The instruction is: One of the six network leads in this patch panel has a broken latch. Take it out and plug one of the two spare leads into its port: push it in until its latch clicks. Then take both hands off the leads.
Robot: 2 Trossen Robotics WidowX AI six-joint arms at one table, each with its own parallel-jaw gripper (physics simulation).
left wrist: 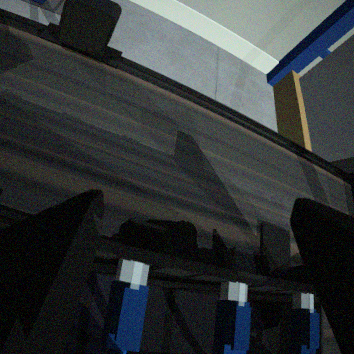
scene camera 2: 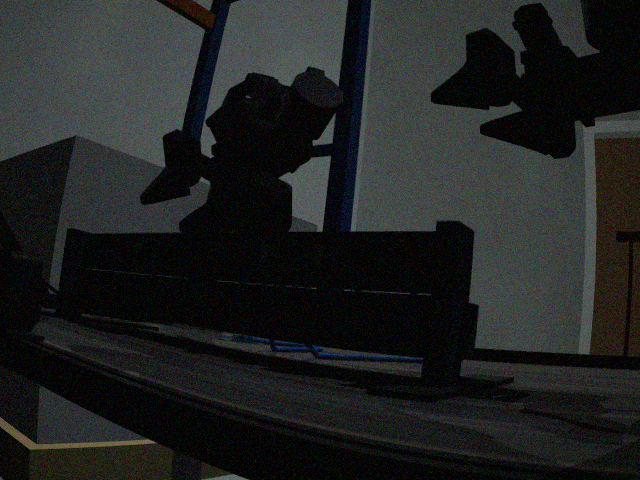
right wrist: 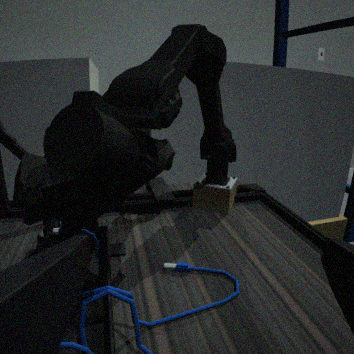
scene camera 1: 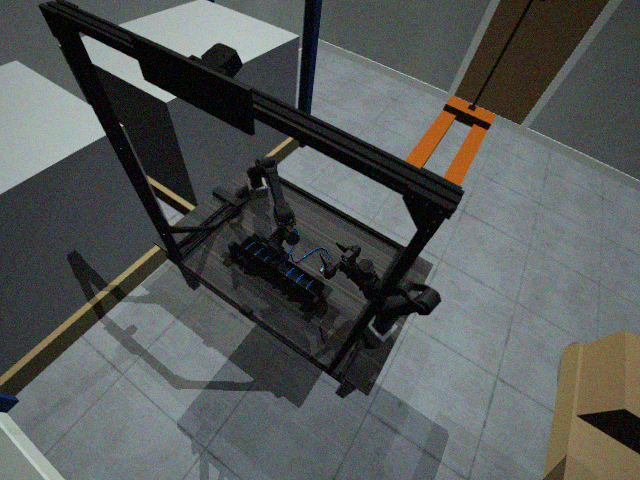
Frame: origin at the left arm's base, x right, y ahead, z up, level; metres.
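Where they show: left gripper, fingertip midpoint: (left wrist: pixel 200 206) (scene camera 2: pixel 159 213) (right wrist: pixel 24 243) (scene camera 1: pixel 259 260); right gripper, fingertip midpoint: (scene camera 2: pixel 457 114) (right wrist: pixel 209 250) (scene camera 1: pixel 328 248); left arm's base, origin of the base link: (right wrist: pixel 216 179) (scene camera 1: pixel 256 183); right arm's base, origin of the base link: (scene camera 1: pixel 382 325).
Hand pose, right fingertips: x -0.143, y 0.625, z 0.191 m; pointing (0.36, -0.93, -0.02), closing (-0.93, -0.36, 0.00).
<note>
Each offset is from my right fingertips to the centre of the thing. "*": to the spot under its first point. Level surfaces: height alone.
The dark patch panel {dx +0.197, dy -0.074, dz -0.206 m} (scene camera 1: pixel 272 274) (scene camera 2: pixel 258 315) (right wrist: pixel 40 275) stands on the table, with blue leads along it in scene camera 1. In the left wrist view several lead plugs, such as this blue one {* dx +0.233, dy -0.126, dz -0.165 m} (left wrist: pixel 134 312), stand upright with clear tips. A broken latch cannot be made out. My left gripper (scene camera 2: pixel 162 211) (left wrist: pixel 200 206) is open over the panel, its fingers wide apart and holding nothing. My right gripper (scene camera 1: pixel 330 251) (scene camera 2: pixel 457 113) is open and empty, above the table beside the panel. A spare lead {* dx +0.117, dy -0.303, dz -0.252 m} (right wrist: pixel 182 267) lies looped on the table; more blue cable {* dx +0.136, dy -0.109, dz -0.157 m} (right wrist: pixel 107 290) lies bent beside the panel.
The wooden table {dz -0.260 m} (scene camera 1: pixel 330 219) (right wrist: pixel 200 325) has a raised dark rim. A black overhead frame (scene camera 1: pixel 356 149) spans it. The left arm's base block (right wrist: pixel 214 196) stands at the far end in the right wrist view. An orange pallet jack (scene camera 1: pixel 430 140) and cardboard boxes (scene camera 1: pixel 599 382) stand on the floor.
</note>
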